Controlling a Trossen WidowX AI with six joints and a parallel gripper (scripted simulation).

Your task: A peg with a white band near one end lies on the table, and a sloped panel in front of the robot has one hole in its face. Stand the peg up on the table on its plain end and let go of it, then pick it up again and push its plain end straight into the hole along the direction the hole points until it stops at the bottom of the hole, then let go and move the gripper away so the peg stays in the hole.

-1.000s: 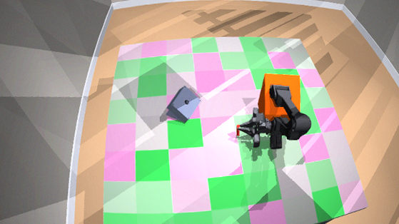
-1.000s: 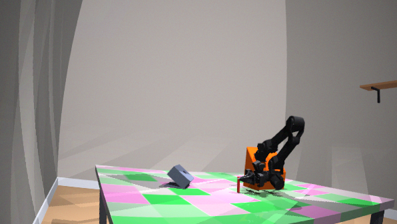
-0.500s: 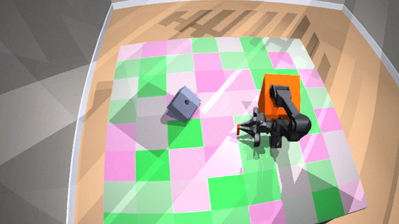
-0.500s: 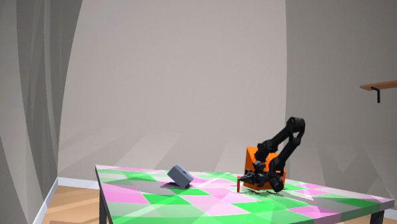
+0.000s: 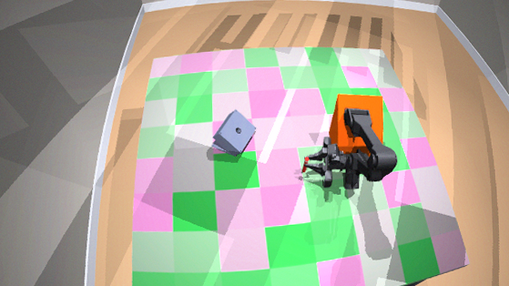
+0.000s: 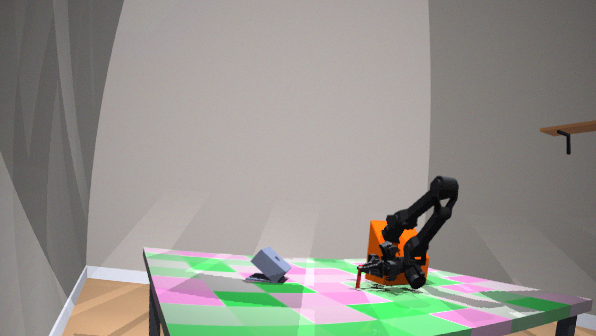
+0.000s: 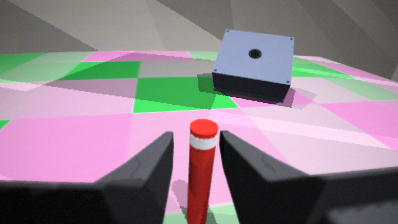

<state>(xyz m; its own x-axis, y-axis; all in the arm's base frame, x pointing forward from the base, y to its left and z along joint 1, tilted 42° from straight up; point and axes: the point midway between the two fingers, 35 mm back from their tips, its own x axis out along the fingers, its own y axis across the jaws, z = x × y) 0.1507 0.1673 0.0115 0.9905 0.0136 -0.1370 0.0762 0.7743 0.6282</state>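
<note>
My gripper tip is 1 cm past the red peg and 1 cm above it. The rest, counted from my gripper tip: grey-blue sloped panel (25 cm ahead, 14 cm to the right, 1 cm below).
</note>
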